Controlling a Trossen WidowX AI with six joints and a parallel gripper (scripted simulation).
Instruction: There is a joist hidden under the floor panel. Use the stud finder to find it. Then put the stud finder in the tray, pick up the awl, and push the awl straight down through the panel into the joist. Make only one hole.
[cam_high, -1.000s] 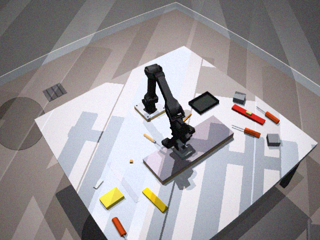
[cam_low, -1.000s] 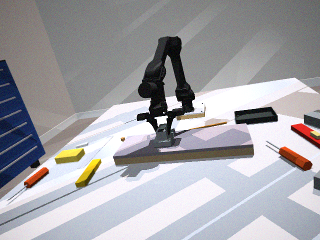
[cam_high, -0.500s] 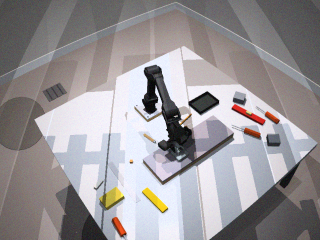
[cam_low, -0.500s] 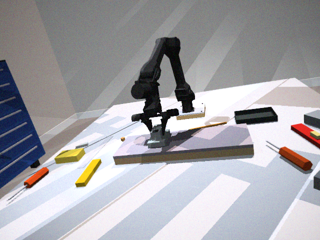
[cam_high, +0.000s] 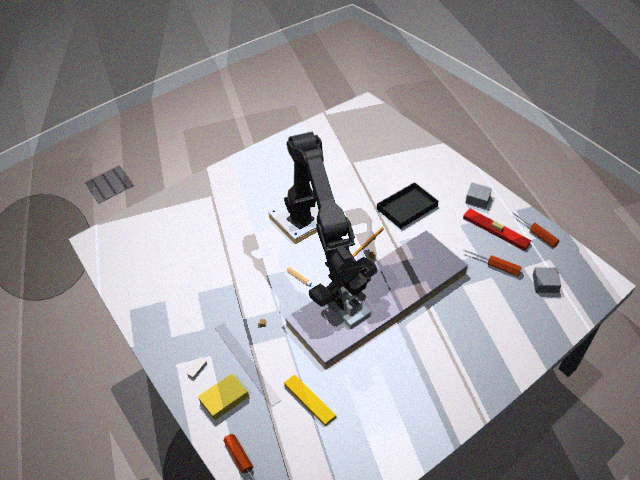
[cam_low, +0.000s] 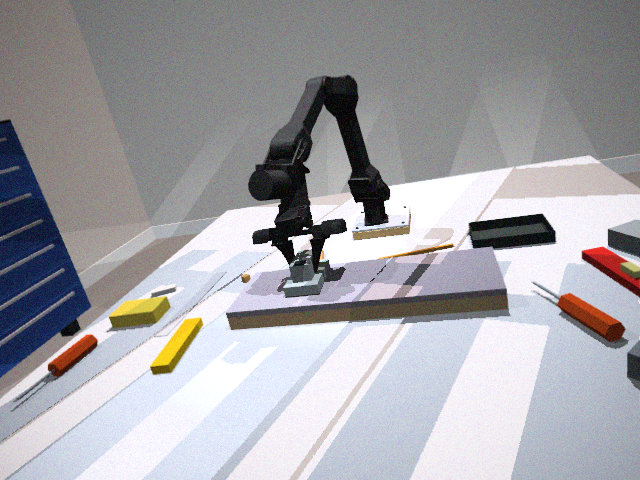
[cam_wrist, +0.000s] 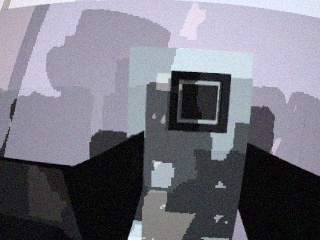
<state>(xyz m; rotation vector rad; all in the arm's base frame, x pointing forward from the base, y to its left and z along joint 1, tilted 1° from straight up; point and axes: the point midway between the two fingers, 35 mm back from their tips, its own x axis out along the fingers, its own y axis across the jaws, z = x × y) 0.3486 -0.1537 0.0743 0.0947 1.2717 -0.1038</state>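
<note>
My gripper tip is 170 mm past the black tray, 450 mm to the right of it and 50 mm above it. Round my gripper tip: awl (180 mm behind, 10 mm to the left, 60 mm below); stud finder (10 mm ahead, 20 mm above); yellow bar (110 mm ahead, 250 mm to the right, 60 mm below).
</note>
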